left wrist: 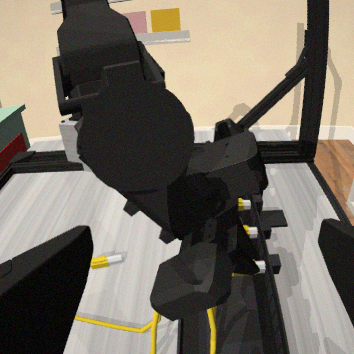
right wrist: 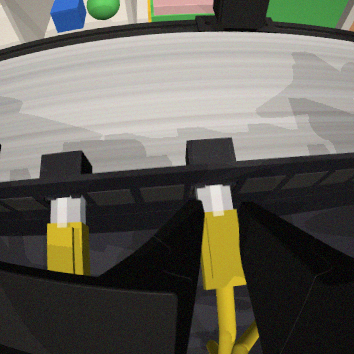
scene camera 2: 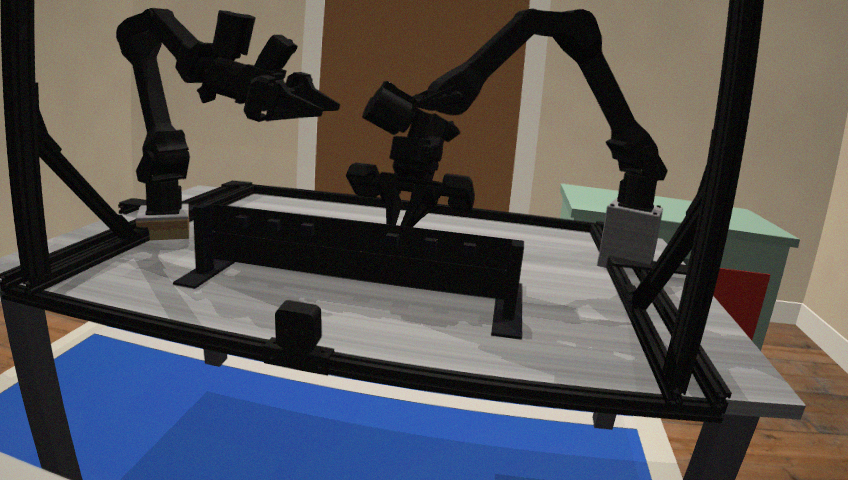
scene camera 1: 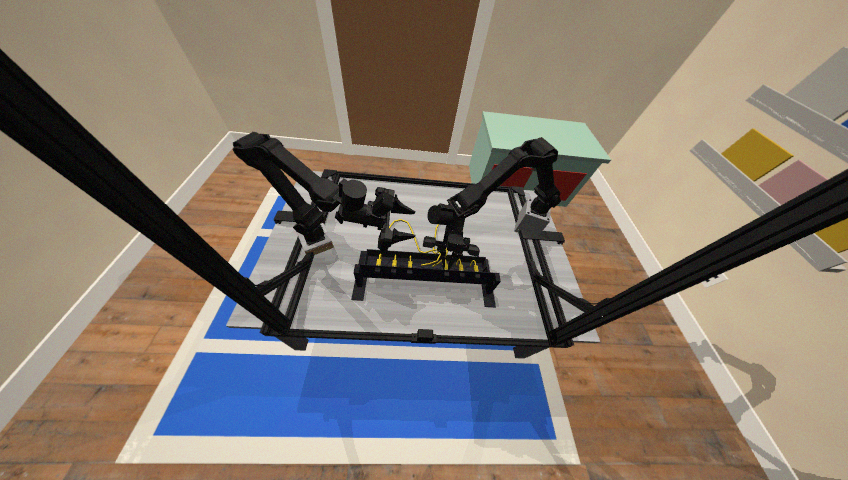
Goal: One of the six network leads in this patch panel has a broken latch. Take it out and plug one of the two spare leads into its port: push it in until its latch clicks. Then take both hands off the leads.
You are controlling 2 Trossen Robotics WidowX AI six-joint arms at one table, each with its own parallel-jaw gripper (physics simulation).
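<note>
The black patch panel stands on the table. Three yellow leads sit in its left part and three in its right part. My right gripper points down behind the panel. It is shut on a yellow lead, the leftmost of the right three in scene camera 1. The lead's clear tip is at its port; its latch cannot be made out. A neighbouring lead sits beside it. A loose lead plug lies on the table. My left gripper is open and empty, high behind the panel.
Yellow cables loop behind the panel, near both grippers. The right arm fills much of the left wrist view. A black frame with a small camera box edges the table front.
</note>
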